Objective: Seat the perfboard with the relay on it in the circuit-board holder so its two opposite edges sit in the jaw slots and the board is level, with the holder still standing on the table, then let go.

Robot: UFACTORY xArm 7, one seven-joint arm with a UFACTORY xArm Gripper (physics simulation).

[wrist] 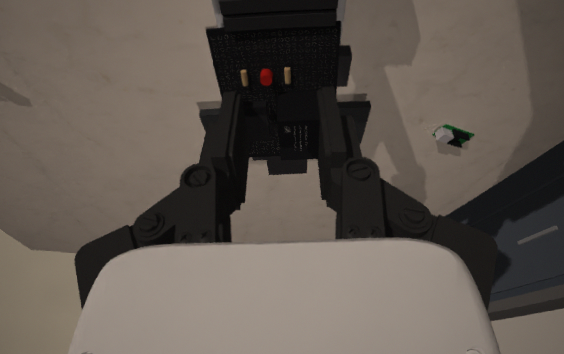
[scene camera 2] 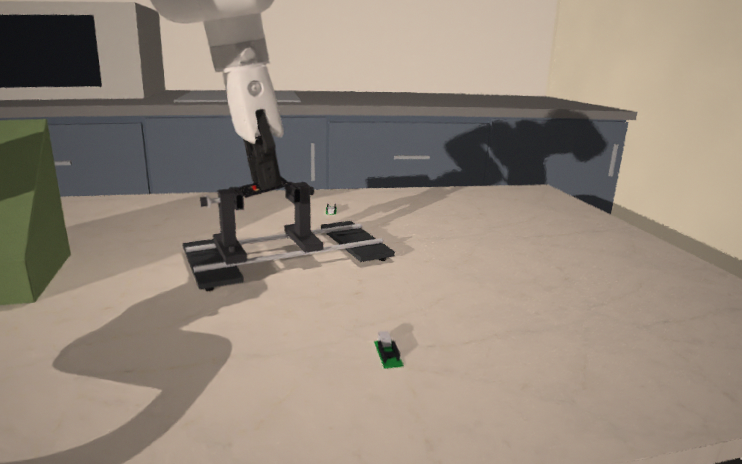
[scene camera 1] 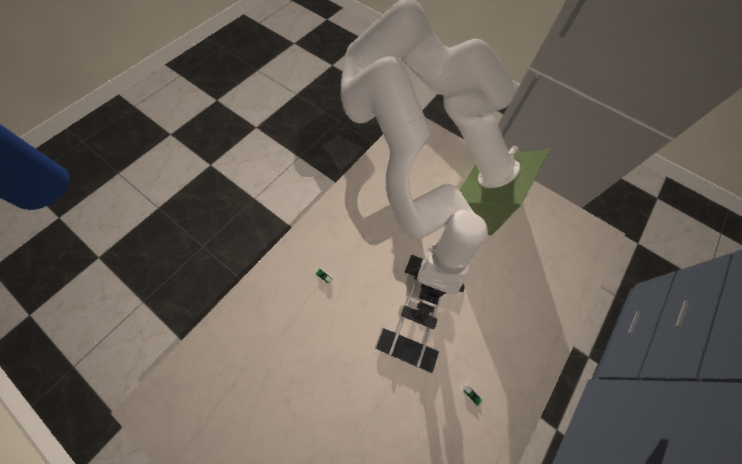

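The black perfboard carries a red part, two tan parts and a black relay. It lies between the jaw posts of the circuit-board holder, near their tops. In scene camera 2 it looks slightly tilted, its right end a little higher. Whether its edges sit in the jaw slots cannot be told. The holder stands on the table with two silver rails and flat black end feet. My gripper is shut on the perfboard with the relay, reaching down from above at a slant; the fingers partly hide the board.
Small green boards lie on the table: one to one side, another beyond the holder. A green block stands near the arm base. Blue cabinets stand beyond the table.
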